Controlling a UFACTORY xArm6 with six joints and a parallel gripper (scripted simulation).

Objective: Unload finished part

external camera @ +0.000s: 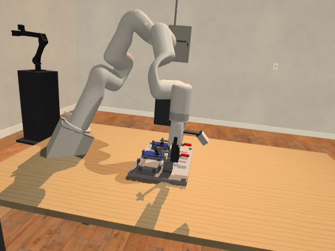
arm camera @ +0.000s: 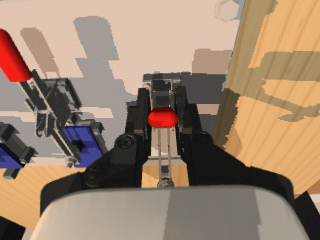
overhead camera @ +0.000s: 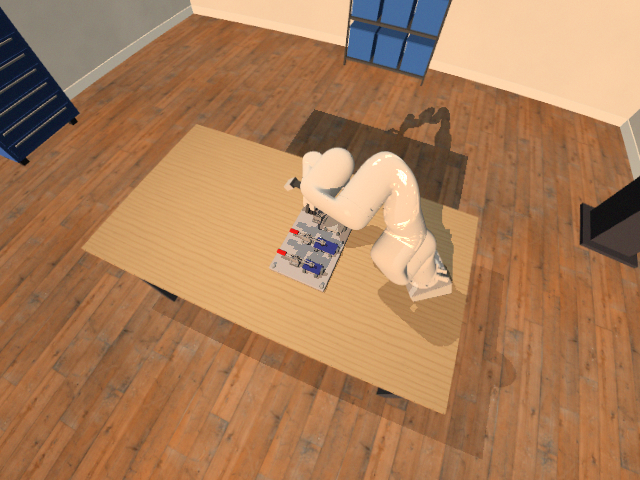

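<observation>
My hand is 11 cm past the grey finished part, 1 cm to the left of it and 6 cm above it. From my hand the other things lie so: grey fixture plate: 6 cm behind, 11 cm to the left, 8 cm below; then blue blank: 11 cm behind, 10 cm to the left, 6 cm below.
</observation>
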